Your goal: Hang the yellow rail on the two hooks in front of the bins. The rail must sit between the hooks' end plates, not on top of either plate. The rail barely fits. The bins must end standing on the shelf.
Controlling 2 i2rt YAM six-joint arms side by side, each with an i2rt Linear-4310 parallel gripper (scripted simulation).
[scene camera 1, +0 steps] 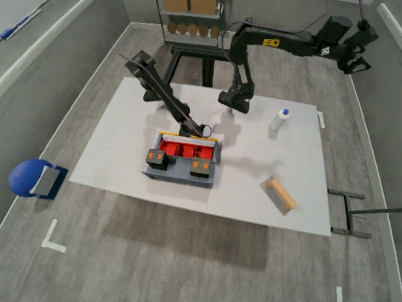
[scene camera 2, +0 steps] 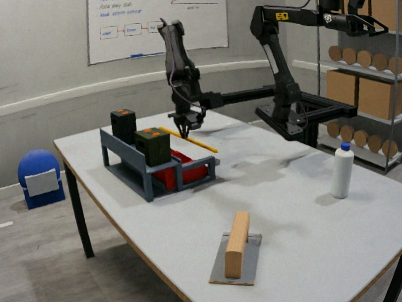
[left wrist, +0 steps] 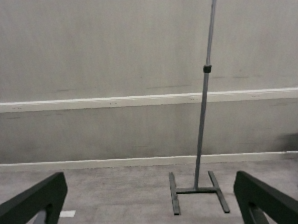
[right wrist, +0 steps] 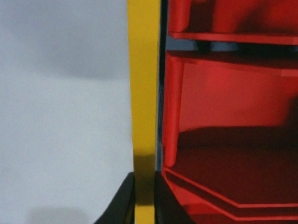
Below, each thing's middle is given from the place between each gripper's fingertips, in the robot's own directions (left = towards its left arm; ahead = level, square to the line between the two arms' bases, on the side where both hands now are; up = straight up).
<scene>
Right now my right hand is 130 mm short of the blue-grey shelf (scene camera 2: 147, 189) and 40 mm above it. Also, from my right hand: green box (scene camera 2: 154, 143) 210 mm ahead, 110 mm to the left, 40 mm above.
I see the green box 39 cm ahead of my left hand (scene camera 1: 367, 59), 60 cm to the right of it and 42 cm below it. The rest, counted from my left hand: blue-grey shelf 32 cm ahead, 71 cm to the right, 50 cm below.
</scene>
